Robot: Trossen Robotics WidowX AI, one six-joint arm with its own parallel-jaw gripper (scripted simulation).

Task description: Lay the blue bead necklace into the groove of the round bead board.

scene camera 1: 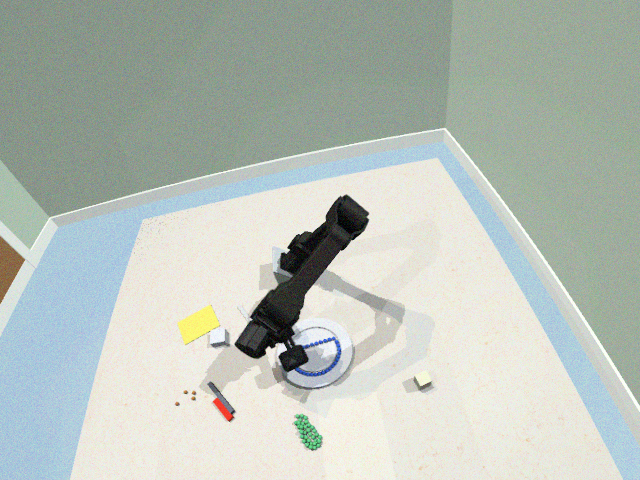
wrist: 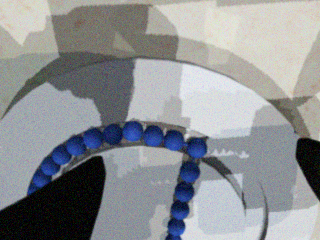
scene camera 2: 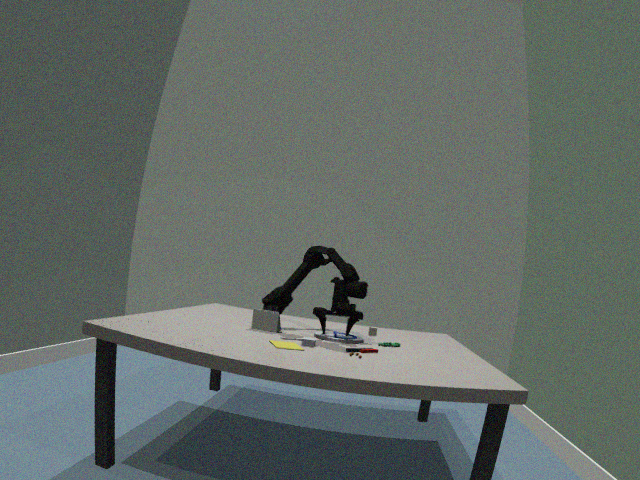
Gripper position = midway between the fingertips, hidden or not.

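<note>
There's a yellow card (scene camera 1: 191, 328), though it's out of frame in the wrist view. A round bead board (scene camera 1: 321, 356) is there as well, and you'd also find the board in the wrist view (wrist: 139, 189). As for the gripper (scene camera 1: 289, 348), it's open and holding nothing. The gripper shows in the wrist view (wrist: 199, 156) too, and in scene camera 2 (scene camera 2: 335, 335).
</note>
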